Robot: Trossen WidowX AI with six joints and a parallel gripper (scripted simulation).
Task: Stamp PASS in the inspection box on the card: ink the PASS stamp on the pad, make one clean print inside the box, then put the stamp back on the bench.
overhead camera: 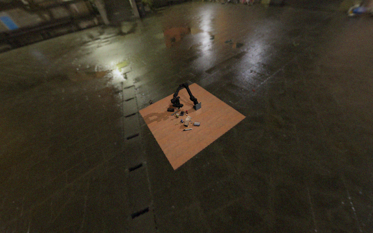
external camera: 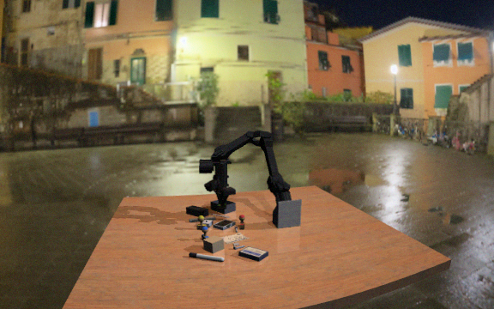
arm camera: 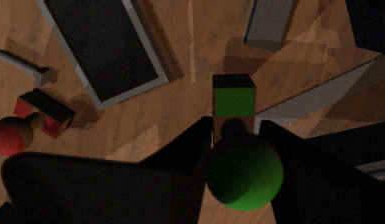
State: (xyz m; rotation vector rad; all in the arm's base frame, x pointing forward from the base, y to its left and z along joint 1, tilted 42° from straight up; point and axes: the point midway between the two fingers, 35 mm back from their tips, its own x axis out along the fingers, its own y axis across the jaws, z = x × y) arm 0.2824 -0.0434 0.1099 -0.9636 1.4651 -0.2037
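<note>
The ink pad lies 1 cm behind my gripper tip, 9 cm to the left of it and 7 cm below it. The rest, counted from my gripper tip: PASS stamp right at my gripper tip; red-knob stamp 9 cm behind, 12 cm to the left, 6 cm below; black box 13 cm ahead, 8 cm to the right, 6 cm below.
</note>
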